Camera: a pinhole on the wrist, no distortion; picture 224 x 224 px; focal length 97.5 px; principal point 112.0 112.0 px. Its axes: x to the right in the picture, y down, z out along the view. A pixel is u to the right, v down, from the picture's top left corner.
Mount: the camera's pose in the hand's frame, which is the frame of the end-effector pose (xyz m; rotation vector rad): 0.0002 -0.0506 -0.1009 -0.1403 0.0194 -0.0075
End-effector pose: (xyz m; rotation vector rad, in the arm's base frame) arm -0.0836 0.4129 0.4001 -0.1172 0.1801 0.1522
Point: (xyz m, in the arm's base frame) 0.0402 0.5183 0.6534
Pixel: 132 125
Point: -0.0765 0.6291 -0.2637
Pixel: behind the camera
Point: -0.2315 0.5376 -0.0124
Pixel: behind the camera
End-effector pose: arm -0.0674 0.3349 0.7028 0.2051 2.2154 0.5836
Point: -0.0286 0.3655 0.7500
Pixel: 73 175
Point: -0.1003 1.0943 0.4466
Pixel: 187 203
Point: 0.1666 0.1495 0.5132
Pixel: 81 25
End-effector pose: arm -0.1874 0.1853 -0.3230 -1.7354 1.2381 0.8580
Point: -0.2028 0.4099 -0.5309
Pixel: 131 116
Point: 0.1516 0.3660 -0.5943
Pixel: 189 25
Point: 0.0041 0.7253 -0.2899
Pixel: 75 53
